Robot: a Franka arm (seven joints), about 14 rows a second.
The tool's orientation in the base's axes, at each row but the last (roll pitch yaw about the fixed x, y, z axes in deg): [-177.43, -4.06, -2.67]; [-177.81, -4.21, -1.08]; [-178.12, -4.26, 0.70]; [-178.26, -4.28, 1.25]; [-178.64, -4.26, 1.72]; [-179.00, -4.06, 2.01]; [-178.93, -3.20, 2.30]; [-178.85, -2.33, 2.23]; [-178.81, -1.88, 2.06]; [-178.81, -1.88, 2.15]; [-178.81, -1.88, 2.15]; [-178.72, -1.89, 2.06]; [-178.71, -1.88, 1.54]
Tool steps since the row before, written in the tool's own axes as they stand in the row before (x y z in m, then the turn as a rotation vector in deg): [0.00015, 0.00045, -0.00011, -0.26, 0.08, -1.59]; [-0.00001, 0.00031, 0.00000, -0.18, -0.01, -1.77]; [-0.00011, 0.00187, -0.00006, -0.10, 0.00, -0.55]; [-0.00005, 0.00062, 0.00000, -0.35, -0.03, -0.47]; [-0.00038, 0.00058, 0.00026, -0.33, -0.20, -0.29]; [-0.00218, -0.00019, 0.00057, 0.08, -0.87, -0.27]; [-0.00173, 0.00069, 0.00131, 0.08, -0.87, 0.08]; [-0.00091, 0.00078, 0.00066, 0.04, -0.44, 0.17]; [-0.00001, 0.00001, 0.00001, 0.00, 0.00, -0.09]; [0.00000, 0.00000, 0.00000, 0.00, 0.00, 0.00]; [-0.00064, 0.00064, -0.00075, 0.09, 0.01, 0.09]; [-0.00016, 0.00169, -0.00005, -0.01, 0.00, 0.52]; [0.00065, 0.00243, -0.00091, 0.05, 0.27, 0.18]
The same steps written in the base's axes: [0.00012, -0.00046, 0.00010, -0.38, -0.13, 1.56]; [-0.00001, -0.00031, -0.00001, -0.31, -0.05, 1.75]; [-0.00009, -0.00187, -0.00001, -0.14, -0.02, 0.54]; [-0.00003, -0.00062, -0.00002, -0.38, 0.01, 0.44]; [-0.00034, -0.00058, -0.00030, -0.36, 0.18, 0.27]; [-0.00214, 0.00012, -0.00072, 0.03, 0.87, 0.29]; [-0.00163, -0.00073, -0.00142, 0.05, 0.87, -0.06]; [-0.00085, -0.00080, -0.00071, 0.03, 0.44, -0.16]; [-0.00001, -0.00001, -0.00001, 0.00, 0.00, 0.09]; [0.00000, 0.00000, 0.00000, 0.00, 0.00, 0.00]; [-0.00064, -0.00068, 0.00072, 0.09, 0.00, -0.09]; [-0.00010, -0.00170, 0.00001, 0.01, 0.01, -0.52]; [0.00069, -0.00243, 0.00088, 0.06, -0.26, -0.18]
